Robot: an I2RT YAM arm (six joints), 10 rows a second.
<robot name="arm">
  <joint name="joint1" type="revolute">
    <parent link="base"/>
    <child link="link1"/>
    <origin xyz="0 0 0.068"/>
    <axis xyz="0 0 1"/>
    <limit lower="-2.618" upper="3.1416"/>
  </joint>
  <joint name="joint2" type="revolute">
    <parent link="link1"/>
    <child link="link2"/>
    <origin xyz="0.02 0.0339 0.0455" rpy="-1.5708 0 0"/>
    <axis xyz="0 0 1"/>
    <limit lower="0" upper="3.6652"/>
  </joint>
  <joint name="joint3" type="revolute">
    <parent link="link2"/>
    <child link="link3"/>
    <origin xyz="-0.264 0 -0.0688" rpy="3.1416 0 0"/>
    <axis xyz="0 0 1"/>
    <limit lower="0" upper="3.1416"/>
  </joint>
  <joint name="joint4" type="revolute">
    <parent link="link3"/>
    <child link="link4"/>
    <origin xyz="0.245 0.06 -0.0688"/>
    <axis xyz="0 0 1"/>
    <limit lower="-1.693" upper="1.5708"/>
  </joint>
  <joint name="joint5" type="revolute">
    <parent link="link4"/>
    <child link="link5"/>
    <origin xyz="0.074 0.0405 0.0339" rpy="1.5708 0 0"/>
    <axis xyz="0 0 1"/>
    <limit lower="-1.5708" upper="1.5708"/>
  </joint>
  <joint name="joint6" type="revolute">
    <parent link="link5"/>
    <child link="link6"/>
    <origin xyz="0.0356 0 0.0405" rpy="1.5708 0 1.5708"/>
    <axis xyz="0 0 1"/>
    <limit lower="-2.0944" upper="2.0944"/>
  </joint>
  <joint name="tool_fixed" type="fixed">
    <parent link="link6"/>
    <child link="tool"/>
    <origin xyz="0 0 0" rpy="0 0 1.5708"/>
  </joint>
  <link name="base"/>
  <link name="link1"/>
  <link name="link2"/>
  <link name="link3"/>
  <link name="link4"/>
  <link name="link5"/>
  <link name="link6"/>
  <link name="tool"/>
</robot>
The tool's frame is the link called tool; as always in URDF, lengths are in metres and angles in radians.
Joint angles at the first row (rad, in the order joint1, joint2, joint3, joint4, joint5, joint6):
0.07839 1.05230 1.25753 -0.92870 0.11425 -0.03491
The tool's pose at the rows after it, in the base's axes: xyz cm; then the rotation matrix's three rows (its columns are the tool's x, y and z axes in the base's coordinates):
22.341 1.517 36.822; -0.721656 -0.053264 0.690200; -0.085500 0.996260 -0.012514; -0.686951 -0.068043 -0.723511
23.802 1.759 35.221; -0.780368 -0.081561 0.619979; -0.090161 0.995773 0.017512; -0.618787 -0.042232 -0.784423
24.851 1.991 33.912; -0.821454 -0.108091 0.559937; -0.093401 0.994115 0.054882; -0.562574 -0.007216 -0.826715
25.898 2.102 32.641; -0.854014 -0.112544 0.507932; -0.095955 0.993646 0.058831; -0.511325 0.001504 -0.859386
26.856 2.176 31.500; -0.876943 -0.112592 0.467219; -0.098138 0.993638 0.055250; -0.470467 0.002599 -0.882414
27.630 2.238 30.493; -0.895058 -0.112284 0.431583; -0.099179 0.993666 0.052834; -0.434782 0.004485 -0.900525
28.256 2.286 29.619; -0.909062 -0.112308 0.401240; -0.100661 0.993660 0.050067; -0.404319 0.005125 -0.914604
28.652 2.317 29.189; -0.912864 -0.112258 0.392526; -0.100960 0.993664 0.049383; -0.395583 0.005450 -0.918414
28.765 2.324 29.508; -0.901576 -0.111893 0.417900; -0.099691 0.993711 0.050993; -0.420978 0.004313 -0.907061
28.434 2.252 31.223; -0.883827 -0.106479 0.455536; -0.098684 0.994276 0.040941; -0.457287 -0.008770 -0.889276
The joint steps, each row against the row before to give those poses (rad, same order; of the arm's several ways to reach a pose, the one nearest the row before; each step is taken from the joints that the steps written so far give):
-0.00001 0.10450 0.03431 -0.01755 -0.04769 0.00610
0.00003 0.06756 0.00005 -0.02366 -0.03546 0.00002
-0.00001 0.05263 -0.00040 -0.01792 -0.04197 -0.00001
0.00001 0.05187 -0.00003 -0.00915 -0.00801 0.00001
0.00000 0.04653 -0.00001 -0.00037 0.00039 -0.00038
-0.00001 0.03970 0.00003 -0.00038 -0.00039 0.00038
0.00001 0.03357 -0.00001 0.00000 0.00039 -0.00038
0.00000 0.01754 0.00003 0.00798 -0.00001 0.00000
-0.00002 -0.00574 0.00264 0.01947 0.00038 0.00036
0.00001 -0.02173 0.04160 -0.02252 0.01297 -0.00037

